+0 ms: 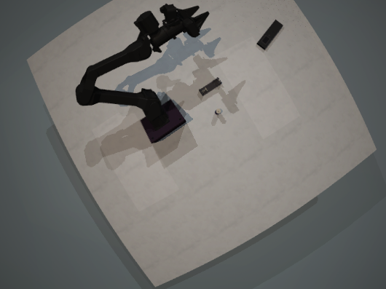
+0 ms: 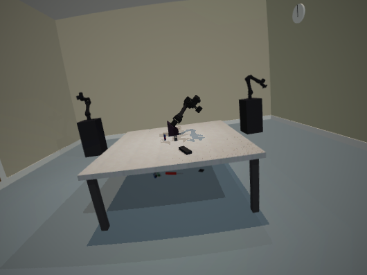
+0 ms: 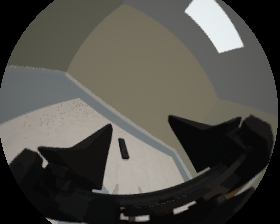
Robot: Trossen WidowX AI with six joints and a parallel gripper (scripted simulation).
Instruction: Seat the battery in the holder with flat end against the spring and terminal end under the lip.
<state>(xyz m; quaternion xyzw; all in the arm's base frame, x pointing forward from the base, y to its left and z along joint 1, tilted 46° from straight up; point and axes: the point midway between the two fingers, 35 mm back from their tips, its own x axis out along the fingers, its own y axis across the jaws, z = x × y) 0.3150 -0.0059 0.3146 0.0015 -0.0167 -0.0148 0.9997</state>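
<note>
Now: the battery 14 cm behind my gripper tip, 31 cm to the right of it and 29 cm below it. The rest, counted from my gripper tip: red screwdriver 25 cm ahead, 26 cm to the right, 51 cm below.
</note>
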